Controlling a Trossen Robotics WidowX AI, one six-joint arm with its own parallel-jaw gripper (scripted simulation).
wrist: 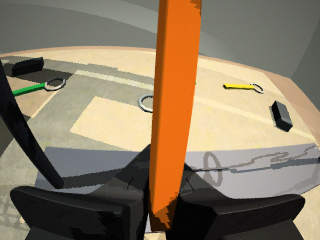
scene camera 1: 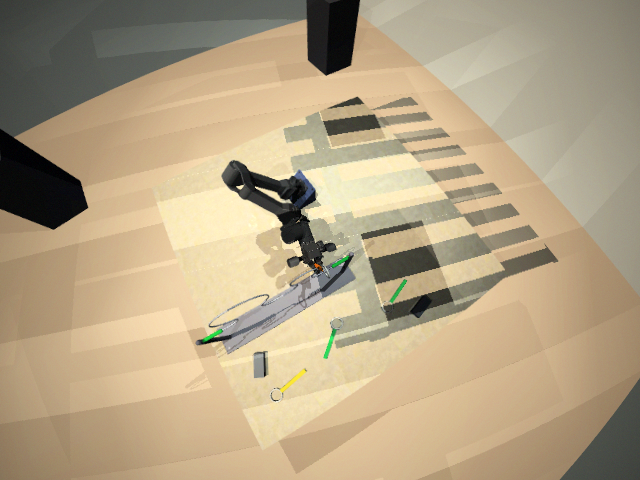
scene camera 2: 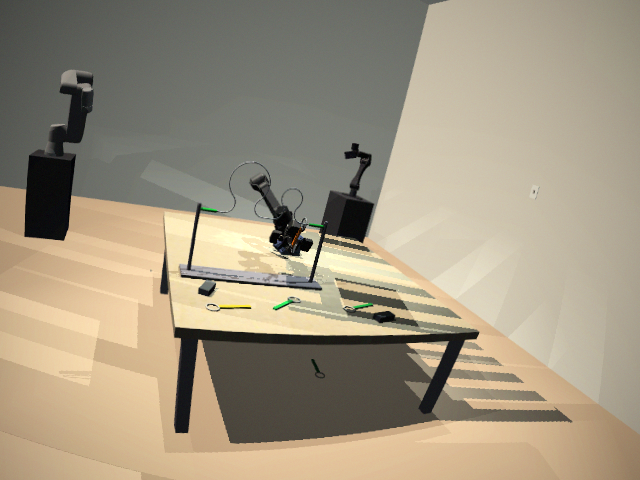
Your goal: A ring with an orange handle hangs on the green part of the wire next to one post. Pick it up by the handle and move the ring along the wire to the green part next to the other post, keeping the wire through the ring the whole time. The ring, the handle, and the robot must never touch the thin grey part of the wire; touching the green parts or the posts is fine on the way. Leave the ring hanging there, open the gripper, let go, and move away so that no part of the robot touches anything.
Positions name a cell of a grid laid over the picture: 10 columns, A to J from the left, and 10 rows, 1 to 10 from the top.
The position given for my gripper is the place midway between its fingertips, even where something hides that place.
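Labels:
You can see my gripper in the wrist view (E7), and it's there in scene camera 1 (E6) and in scene camera 2 (E6) too.

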